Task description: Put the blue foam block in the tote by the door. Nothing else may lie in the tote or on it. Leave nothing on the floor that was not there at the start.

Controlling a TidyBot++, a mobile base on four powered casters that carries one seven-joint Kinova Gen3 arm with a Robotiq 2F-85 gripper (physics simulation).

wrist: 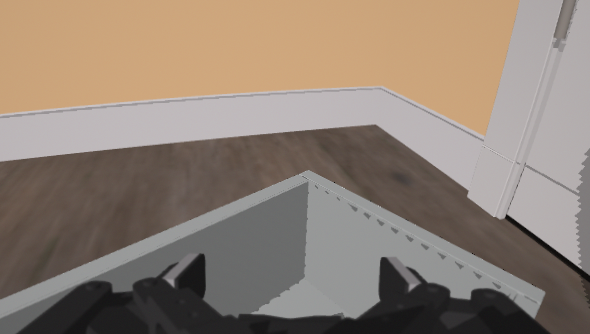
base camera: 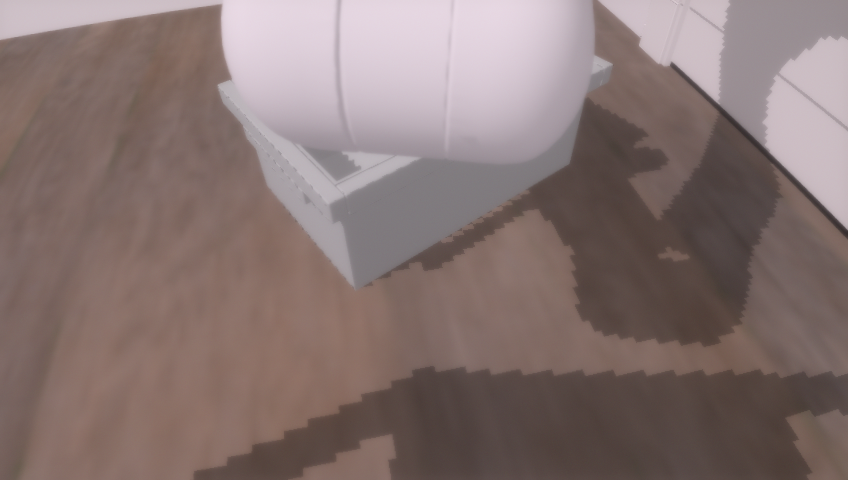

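Note:
The grey tote stands on the floor near the door. In the base camera view the white arm hides most of its opening. My gripper is open, over the tote's inside, with its two fingertips wide apart and nothing between them. The far inner corner and part of the tote's bottom show past the fingers in the wrist view. The blue foam block does not show in either view; the arm and the gripper's body hide much of the tote's inside.
The white arm hangs over the tote. The white door and its frame stand to the right. An orange wall with a white baseboard runs behind the tote. Shadows fall on the wooden floor.

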